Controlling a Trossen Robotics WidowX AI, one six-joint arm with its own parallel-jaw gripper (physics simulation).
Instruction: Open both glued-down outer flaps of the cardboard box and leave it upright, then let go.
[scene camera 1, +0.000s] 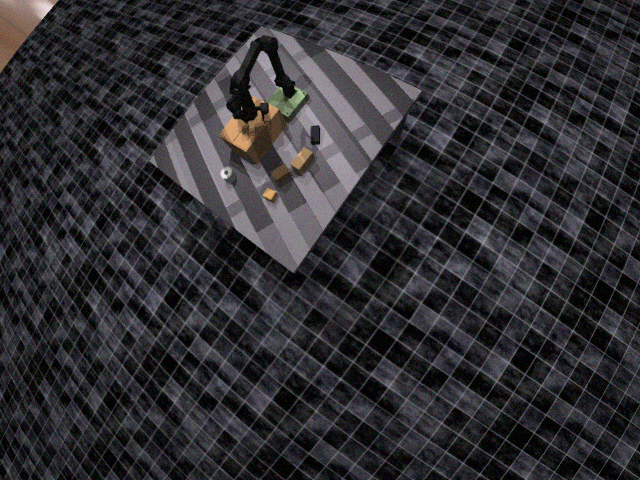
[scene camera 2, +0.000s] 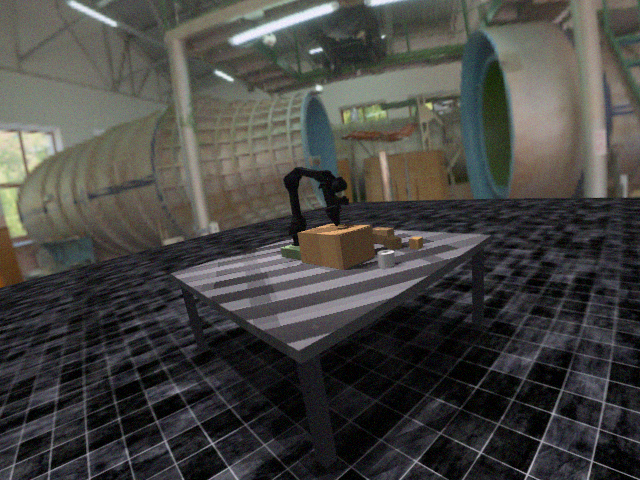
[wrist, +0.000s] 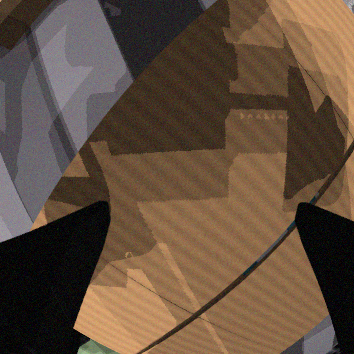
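Pixels of known places: gripper, between the fingertips: (scene camera 1: 255, 122) (scene camera 2: 338, 225) (wrist: 206, 212); arm's base, origin of its link: (scene camera 1: 290, 92).
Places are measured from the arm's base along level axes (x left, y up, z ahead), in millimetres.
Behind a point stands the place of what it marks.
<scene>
The cardboard box (scene camera 1: 256, 150) @(z 423, x 108, y 36 mm) (scene camera 2: 323, 250) @(z 362, x -114, y 26 mm) (wrist: 260, 235) @(z 318, x 6, y 103 mm) stands upright on the table. Its top flaps look down and about level; a slight lift cannot be told. In the wrist view a dark, narrow gap (wrist: 225, 291) @(z 280, x -10, y 101 mm) runs slantwise between flap edges, with specks of teal in it. Thinner lines also cross the cardboard. My gripper (scene camera 1: 255, 124) @(z 310, x 41, y 111 mm) (scene camera 2: 338, 223) @(z 310, x 41, y 111 mm) (wrist: 206, 212) @(z 310, x 41, y 111 mm) is open and empty, pointing down close over the box top. Its fingers stand wide apart, the right one near the gap in the wrist view. Whether the fingertips touch the cardboard cannot be told. Shadows darken much of the top.
A green base plate (scene camera 1: 288, 106) @(z 86, x 58, y 1 mm) (scene camera 2: 291, 252) @(z 58, x -97, y -18 mm) lies under the arm's foot, beside the box. A white roll (scene camera 1: 226, 174) @(z 626, x 10, y -13 mm) (scene camera 2: 386, 258) @(z 643, x -9, y -10 mm), a larger tan block (scene camera 1: 302, 160) @(z 333, x 366, y 28 mm), a middle block (scene camera 1: 280, 173) @(z 451, x 295, y -2 mm), a small block (scene camera 1: 269, 194) @(z 578, x 320, y -2 mm) (scene camera 2: 415, 242) @(z 590, x 288, y -17 mm) and a black item (scene camera 1: 315, 134) @(z 150, x 305, y -19 mm) stand around the box.
</scene>
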